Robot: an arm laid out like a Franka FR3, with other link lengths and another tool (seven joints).
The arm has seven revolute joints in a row. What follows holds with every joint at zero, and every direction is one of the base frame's.
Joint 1 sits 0.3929 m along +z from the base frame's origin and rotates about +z.
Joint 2 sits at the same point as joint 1 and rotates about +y.
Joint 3 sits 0.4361 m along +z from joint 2 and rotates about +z.
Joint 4 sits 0.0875 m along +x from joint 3 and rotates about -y.
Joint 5 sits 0.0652 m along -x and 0.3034 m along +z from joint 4 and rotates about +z.
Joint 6 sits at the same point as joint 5 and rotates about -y.
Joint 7 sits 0.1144 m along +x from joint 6 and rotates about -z.
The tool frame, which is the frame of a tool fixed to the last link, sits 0.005 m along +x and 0.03 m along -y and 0.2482 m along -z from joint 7; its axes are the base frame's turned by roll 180, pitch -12.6 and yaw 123.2 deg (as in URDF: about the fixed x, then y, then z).
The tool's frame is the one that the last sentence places.
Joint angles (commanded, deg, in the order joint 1, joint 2, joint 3, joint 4, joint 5, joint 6, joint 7), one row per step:
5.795 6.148 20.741 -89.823 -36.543 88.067 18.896
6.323 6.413 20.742 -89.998 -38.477 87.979 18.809
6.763 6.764 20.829 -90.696 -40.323 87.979 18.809
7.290 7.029 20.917 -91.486 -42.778 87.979 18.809
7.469 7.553 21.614 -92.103 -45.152 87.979 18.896
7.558 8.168 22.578 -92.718 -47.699 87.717 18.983
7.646 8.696 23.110 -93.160 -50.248 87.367 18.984
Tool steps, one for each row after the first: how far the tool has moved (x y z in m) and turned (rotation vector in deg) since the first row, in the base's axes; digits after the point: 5 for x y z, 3 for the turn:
0.00326 -0.00061 0.00186 -1.873 -0.340 0.750
0.00575 -0.00102 -0.00066 -3.846 -0.216 1.522
0.00871 -0.00195 -0.00085 -6.383 -0.398 2.491
0.01291 0.00024 -0.00242 -8.694 -0.532 3.681
0.01687 0.00325 -0.00422 -11.219 -0.546 4.957
0.02124 0.00260 -0.00374 -13.753 -0.705 5.818

